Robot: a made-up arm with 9 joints. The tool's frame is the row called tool. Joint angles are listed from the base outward.
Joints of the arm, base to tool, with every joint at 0 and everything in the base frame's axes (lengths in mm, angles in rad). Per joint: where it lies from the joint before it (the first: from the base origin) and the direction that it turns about. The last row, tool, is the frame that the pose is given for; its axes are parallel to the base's.
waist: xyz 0.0 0.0 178.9 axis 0 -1 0
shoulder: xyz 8.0 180.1 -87.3 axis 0 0 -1
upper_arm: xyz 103.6 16.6 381.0 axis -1 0 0
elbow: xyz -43.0 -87.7 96.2 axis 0 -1 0
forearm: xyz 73.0 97.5 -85.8 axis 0 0 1
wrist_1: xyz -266.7 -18.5 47.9 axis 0 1 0
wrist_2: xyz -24.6 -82.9 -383.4 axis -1 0 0
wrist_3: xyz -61.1 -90.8 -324.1 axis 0 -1 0
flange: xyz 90.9 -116.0 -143.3 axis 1 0 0
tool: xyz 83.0 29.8 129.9
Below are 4 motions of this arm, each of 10 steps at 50 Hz.
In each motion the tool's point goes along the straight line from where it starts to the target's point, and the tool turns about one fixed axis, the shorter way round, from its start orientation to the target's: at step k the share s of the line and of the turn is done. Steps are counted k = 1, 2, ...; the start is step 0. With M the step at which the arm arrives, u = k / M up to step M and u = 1 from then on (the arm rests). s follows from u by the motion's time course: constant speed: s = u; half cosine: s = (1 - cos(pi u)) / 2; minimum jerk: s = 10 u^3 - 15 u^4 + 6 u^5.
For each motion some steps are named. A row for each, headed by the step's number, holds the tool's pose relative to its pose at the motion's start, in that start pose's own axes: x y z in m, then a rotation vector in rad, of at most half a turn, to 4 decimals.
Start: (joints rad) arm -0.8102 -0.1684 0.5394 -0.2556 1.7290 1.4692 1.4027 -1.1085 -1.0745
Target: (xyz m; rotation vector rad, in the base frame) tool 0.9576 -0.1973 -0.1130 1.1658 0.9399 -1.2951
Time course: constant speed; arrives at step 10
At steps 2, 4, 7, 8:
2: -0.0059 -0.0083 0.0073 0.0019 -0.0058 -0.0045
4: -0.0118 -0.0166 0.0146 0.0039 -0.0115 -0.0089
7: -0.0206 -0.0290 0.0255 0.0068 -0.0201 -0.0157
8: -0.0236 -0.0332 0.0292 0.0077 -0.0230 -0.0179

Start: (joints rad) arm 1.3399 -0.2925 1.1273 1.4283 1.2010 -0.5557 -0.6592 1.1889 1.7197
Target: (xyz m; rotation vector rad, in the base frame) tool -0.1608 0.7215 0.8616 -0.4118 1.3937 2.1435
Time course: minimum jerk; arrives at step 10
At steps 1, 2, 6, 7, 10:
1: -0.0005 0.0001 -0.0005 0.0006 -0.0012 0.0015
2: -0.0033 0.0009 -0.0032 0.0042 -0.0078 0.0100
6: -0.0386 0.0102 -0.0383 0.0489 -0.0924 0.1173
7: -0.0473 0.0126 -0.0469 0.0600 -0.1133 0.1438
10: -0.0566 0.0150 -0.0561 0.0717 -0.1353 0.1719

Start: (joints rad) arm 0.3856 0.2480 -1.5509 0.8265 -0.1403 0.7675 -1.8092 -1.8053 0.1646
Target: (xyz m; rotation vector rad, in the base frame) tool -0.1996 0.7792 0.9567 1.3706 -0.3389 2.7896
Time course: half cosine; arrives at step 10
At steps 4, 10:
4: -0.0158 -0.0260 0.0193 0.0095 0.0281 -0.0532
10: -0.0456 -0.0753 0.0560 0.0276 0.0812 -0.1541

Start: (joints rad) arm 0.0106 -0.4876 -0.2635 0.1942 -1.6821 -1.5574 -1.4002 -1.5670 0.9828
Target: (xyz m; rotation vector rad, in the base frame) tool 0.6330 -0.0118 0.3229 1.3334 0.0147 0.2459
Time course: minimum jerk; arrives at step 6
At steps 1, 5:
1: 0.0004 -0.0002 -0.0009 0.0010 0.0008 0.0006
5: 0.0117 -0.0050 -0.0245 0.0265 0.0206 0.0168

